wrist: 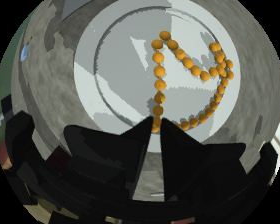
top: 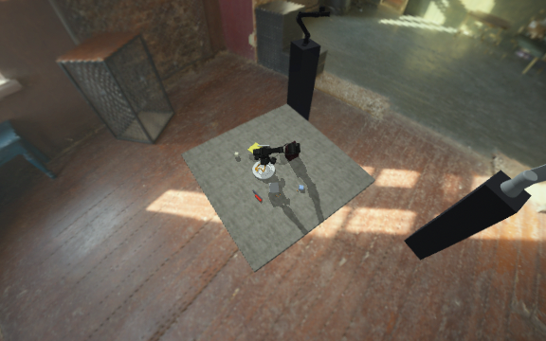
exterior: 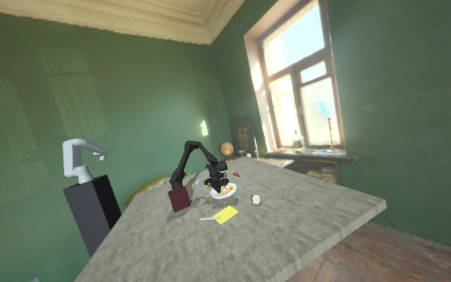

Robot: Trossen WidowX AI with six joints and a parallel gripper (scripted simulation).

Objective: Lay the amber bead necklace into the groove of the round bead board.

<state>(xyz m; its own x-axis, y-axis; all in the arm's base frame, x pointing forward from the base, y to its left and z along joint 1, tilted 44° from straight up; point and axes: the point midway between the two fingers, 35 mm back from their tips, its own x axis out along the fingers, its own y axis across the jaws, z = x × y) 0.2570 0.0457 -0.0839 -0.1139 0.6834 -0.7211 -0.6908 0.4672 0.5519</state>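
Now: gripper tip 4 cm to the right of the board, 4 cm short of it and 1 cm above it. From my gripper tip the other things lie so: grey square (24 cm to the left, 5 cm ahead, 1 cm below); white stick (22 cm to the right, 10 cm behind, 1 cm below); yellow card (23 cm to the right, 1 cm below, 1 cm behind).
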